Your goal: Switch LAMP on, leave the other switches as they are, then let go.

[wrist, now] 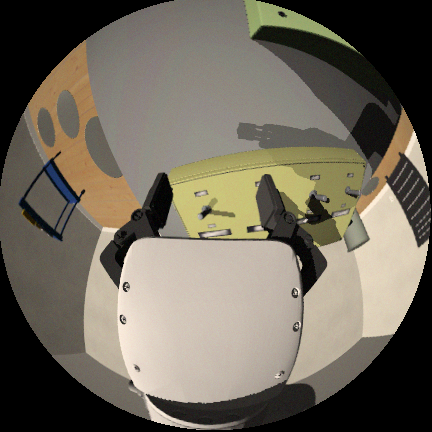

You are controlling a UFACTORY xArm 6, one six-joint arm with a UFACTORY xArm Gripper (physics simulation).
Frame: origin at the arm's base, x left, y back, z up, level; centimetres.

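Seen in the pictures: gripper, between the fingertips: (pixel 213 182).
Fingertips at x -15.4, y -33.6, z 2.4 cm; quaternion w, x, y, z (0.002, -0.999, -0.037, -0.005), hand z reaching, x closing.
Observation:
Pixels of each thing's top centre, then the offset from my fingertips to it. Level surfaces: height alone.
- yellow-green switch panel, height of its surface: dz -9.9 cm
- grey toggle lever, centre of its top: (pixel 202 222) dx -1.2, dy -13.0, dz -3.7 cm
- far-right lever, centre of its top: (pixel 357 198) dx +32.8, dy -1.2, dz -3.7 cm
A yellow-green switch panel (pixel 240 172) lies under and ahead of the gripper. One grey toggle lever (pixel 204 213) stands at its left part, between the two fingers in this view, with no finger touching it. Another lever (pixel 320 197) and a far-right lever (pixel 353 192) stand to the right of the right finger. The right finger covers the part of the panel between them and the left lever. The name plates (pixel 215 233) (pixel 340 213) are too small to read, so which switch is LAMP cannot be told. My gripper (pixel 213 182) is open and empty above the panel.
A green block (pixel 310 30) with a dark hole is at the top right. A blue frame rack (pixel 61 181) is at the left, beside the wooden surface (pixel 107 202). A grey-green cylinder (pixel 356 234) and a dark slatted rack (pixel 411 200) are at the right. The arm's shadow crosses the panel's right part.

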